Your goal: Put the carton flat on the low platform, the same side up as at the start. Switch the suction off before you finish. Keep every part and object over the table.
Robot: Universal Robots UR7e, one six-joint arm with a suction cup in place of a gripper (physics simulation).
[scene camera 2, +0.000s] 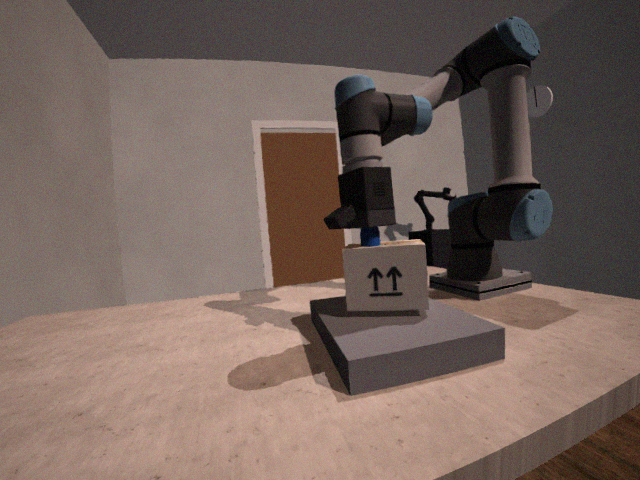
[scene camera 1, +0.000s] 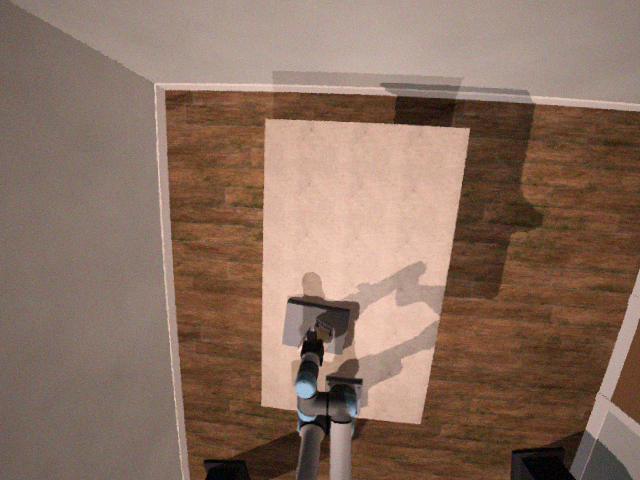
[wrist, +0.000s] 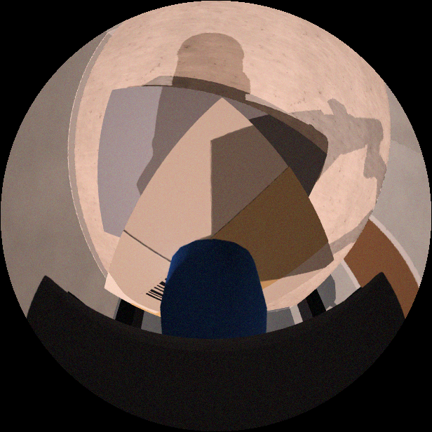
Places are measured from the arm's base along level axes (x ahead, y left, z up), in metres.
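Where they show: hand, tool point: (scene camera 2: 370, 252); arm's base, link origin: (scene camera 2: 474, 275).
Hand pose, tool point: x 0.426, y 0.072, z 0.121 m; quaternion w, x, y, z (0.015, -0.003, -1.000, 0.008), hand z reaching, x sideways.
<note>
Each offset is from my tool point to the top centre of the thing. Level surfaces: height alone.
The carton {0.014 m up, 0.026 m back, 0.007 m left} (scene camera 2: 386, 279) (wrist: 175, 185) is upright, its two printed arrows pointing up in the second scene view. It hangs from or rests under my suction cup (scene camera 2: 370, 242) (wrist: 214, 255), which is against its top face. My suction gripper is shut on the carton. The carton's underside is at or very slightly above the top of the low grey platform {0.114 m down, 0.013 m back, 0.016 m left} (scene camera 1: 296, 325) (scene camera 2: 413, 343) (wrist: 122, 155), toward its back part in the second scene view. A thin dark shadow runs along the carton's bottom edge; I cannot tell whether it touches. In the first scene view the arm mostly hides the carton.
The pale table {0.162 m down} (scene camera 1: 356, 206) (scene camera 2: 155, 392) lies around the platform. The arm's square base (scene camera 2: 480, 283) stands on it behind the platform in the second scene view. The table's edge shows at the lower right there. Arm shadows cross the table and platform.
</note>
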